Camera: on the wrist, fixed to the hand. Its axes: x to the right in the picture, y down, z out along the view.
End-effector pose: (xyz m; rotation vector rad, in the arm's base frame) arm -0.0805 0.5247 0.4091 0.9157 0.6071 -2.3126
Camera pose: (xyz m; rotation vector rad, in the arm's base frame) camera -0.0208 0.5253 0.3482 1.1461 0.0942 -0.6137
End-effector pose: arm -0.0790 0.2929 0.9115 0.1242 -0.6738 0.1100
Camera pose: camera -0.0380 0.3535 0.8676 -0.6613 -0.1920 1.5551
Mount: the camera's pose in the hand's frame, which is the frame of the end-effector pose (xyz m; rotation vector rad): 0.0080 0.0505 -0.0683 -0.2090 0.4413 1.6069
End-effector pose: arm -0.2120 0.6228 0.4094 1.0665 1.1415 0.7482
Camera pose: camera -0.2730 0.6663 0.4502 1.5755 0.2807 2.3629
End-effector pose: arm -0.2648 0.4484 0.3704 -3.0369 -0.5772 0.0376
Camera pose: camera -0.2366 0.4014 0.4358 2.4212 -1.7661 0.5599
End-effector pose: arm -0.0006 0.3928 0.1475 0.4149 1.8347 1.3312
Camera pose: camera -0.0674 0.3745 0.1974 -1.3389 -1.0971 -2.0383
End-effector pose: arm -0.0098 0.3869 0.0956 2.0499 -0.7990 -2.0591
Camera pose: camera 0.0415 0.3216 0.1153 0.8935 -1.3316 -0.6865
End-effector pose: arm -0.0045 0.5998 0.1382 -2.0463 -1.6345 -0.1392
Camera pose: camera 0.0607 0.5690 0.1838 -2.5688 0.5156 -0.1488
